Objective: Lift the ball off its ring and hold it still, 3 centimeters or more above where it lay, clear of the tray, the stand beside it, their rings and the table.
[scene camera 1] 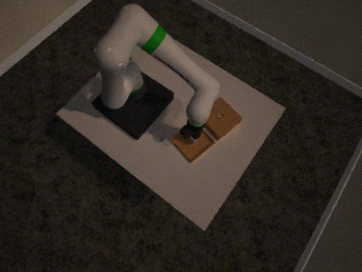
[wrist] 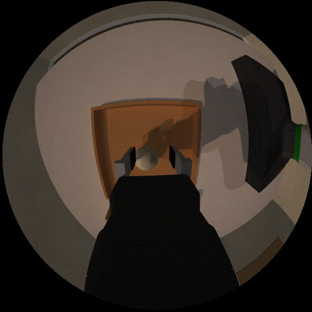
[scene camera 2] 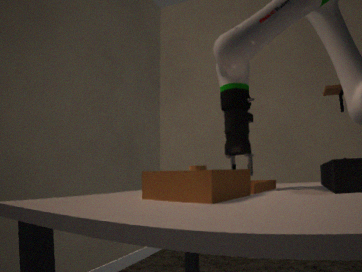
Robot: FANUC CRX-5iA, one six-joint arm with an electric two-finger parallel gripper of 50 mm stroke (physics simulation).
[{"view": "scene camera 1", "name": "orange tray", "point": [191, 151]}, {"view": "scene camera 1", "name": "orange stand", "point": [223, 118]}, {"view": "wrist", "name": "my gripper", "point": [152, 153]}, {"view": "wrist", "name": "orange tray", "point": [117, 126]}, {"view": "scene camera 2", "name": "my gripper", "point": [242, 175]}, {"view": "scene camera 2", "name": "orange stand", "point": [198, 185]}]
